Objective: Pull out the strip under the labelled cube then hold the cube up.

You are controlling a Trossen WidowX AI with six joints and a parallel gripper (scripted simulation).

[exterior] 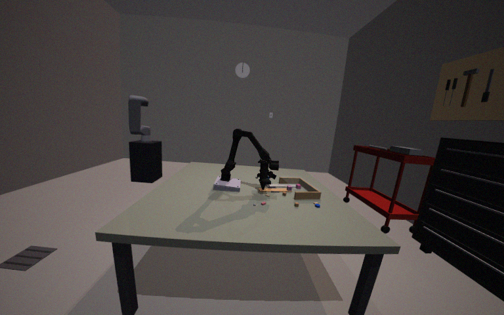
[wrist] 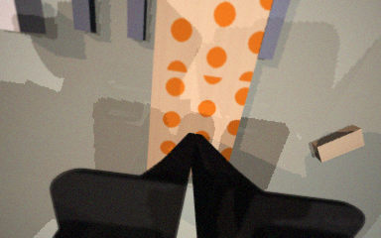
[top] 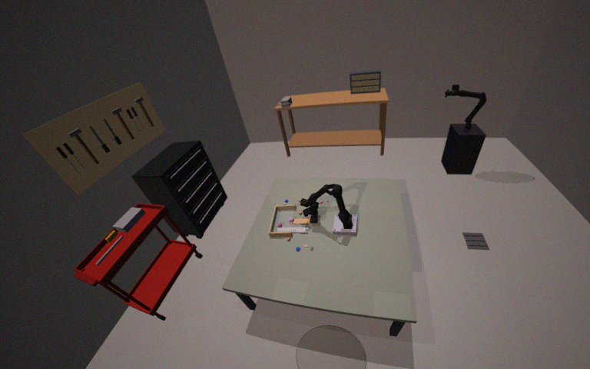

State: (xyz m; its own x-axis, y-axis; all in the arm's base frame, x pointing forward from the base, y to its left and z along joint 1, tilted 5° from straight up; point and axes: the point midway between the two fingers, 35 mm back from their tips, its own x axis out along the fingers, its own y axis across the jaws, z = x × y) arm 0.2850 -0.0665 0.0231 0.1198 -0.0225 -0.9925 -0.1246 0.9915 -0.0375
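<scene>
Right now the pale cube is 10 cm to the left of my gripper tip and 4 cm ahead of it.
</scene>
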